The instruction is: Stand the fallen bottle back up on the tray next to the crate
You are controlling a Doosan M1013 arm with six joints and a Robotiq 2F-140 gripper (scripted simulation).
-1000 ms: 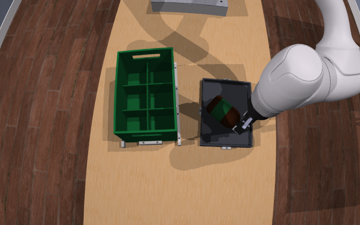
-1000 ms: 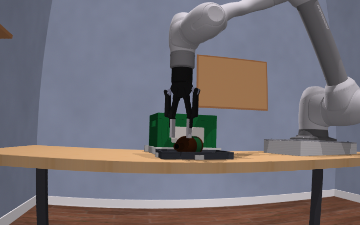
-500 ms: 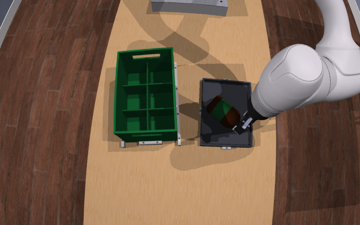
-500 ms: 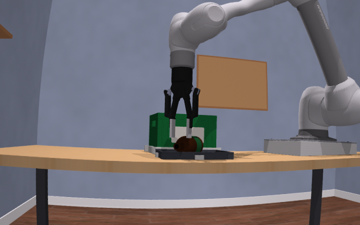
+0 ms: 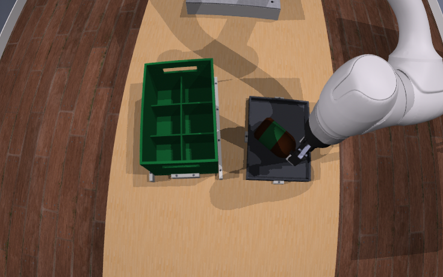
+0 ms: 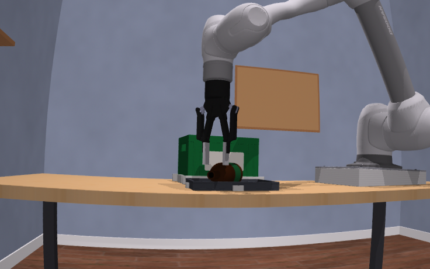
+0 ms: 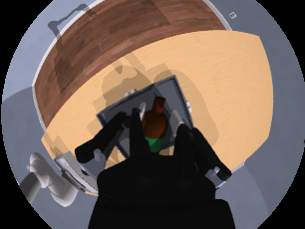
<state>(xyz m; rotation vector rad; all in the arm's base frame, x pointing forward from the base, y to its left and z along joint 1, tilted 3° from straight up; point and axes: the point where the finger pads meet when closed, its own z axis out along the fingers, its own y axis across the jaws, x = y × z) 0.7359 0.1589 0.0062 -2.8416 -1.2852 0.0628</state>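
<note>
Right now my hand is 3 cm past the brown bottle, 4 cm to the left of it and 6 cm above it. Also, from my hand: dark tray (6 cm behind, 4 cm to the right, 9 cm below); green crate (9 cm behind, 32 cm to the right, 2 cm below).
</note>
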